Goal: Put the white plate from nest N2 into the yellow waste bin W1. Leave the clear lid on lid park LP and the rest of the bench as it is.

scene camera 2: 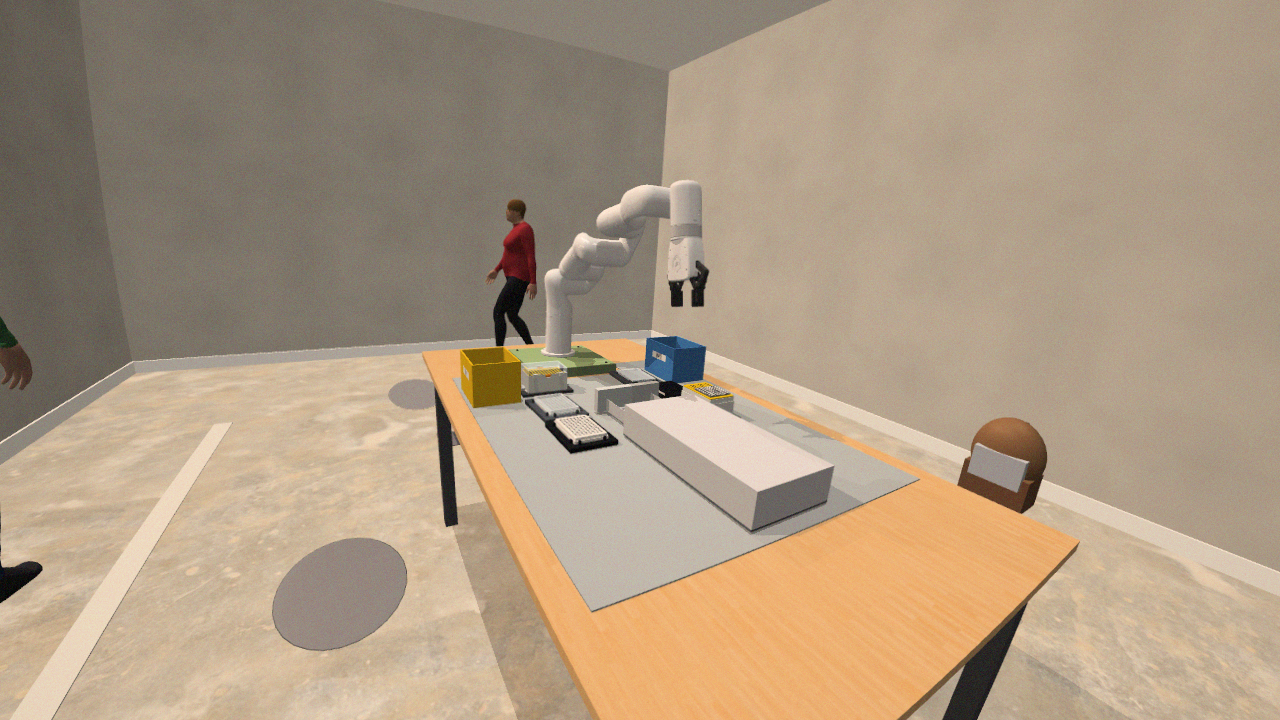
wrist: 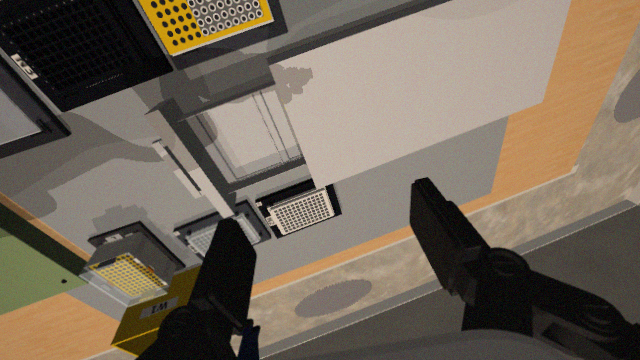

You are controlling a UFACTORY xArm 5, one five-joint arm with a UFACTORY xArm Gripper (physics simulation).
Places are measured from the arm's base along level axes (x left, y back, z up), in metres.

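Pixels of known places: gripper, between the fingertips: [scene camera 2: 686, 306] [wrist: 326, 219]; arm's base, origin of its link: [scene camera 2: 558, 353].
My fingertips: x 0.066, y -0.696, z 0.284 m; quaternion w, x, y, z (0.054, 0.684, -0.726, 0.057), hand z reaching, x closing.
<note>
For each thing: its top centre in the pictures, then the offset to it from my fingertips. "spot": a spot on its surface instead.
- white plate with many wells, centre of its top: [wrist: 303, 213] [scene camera 2: 580, 425] dx -0.252, dy +0.040, dz -0.287 m
- lid, centre of its top: [wrist: 224, 241] [scene camera 2: 556, 401] dx -0.249, dy +0.217, dz -0.287 m
- yellow bin W1, centre of its top: [wrist: 173, 341] [scene camera 2: 489, 355] dx -0.387, dy +0.397, dz -0.193 m
- long white box, a spot on its surface: [wrist: 415, 95] spot: dx -0.056, dy -0.190, dz -0.230 m
- blue bin, centre of its top: [scene camera 2: 675, 342] dx +0.259, dy +0.401, dz -0.193 m
- yellow tube rack, centre of its top: [scene camera 2: 708, 388] dx +0.127, dy +0.041, dz -0.236 m
A white plate with many wells [scene camera 2: 581, 429] [wrist: 302, 211] sits in a black nest near the table's long edge; the nest's label is too small to read surely. Beside it a paler, clear-looking plate or lid [scene camera 2: 559, 405] sits in another nest, partly behind a finger in the wrist view. A flat, pale clear piece [scene camera 2: 636, 375] [wrist: 16, 117] lies in a dark frame near the blue bin; I cannot tell which holder is LP. The yellow bin W1 [scene camera 2: 492, 380] [wrist: 182, 285] stands near the robot base. My gripper [scene camera 2: 687, 302] [wrist: 326, 219] is open and empty, high above the bench.
A long white box [scene camera 2: 716, 438] [wrist: 415, 95] lies mid-bench, beside a grey upright wall [scene camera 2: 626, 394]. A blue bin [scene camera 2: 675, 360], a yellow tube rack [scene camera 2: 709, 390] [wrist: 215, 22] and a clear box over a yellow rack [scene camera 2: 544, 379] [wrist: 127, 277] stand nearby. A person [scene camera 2: 517, 255] is behind the table.
</note>
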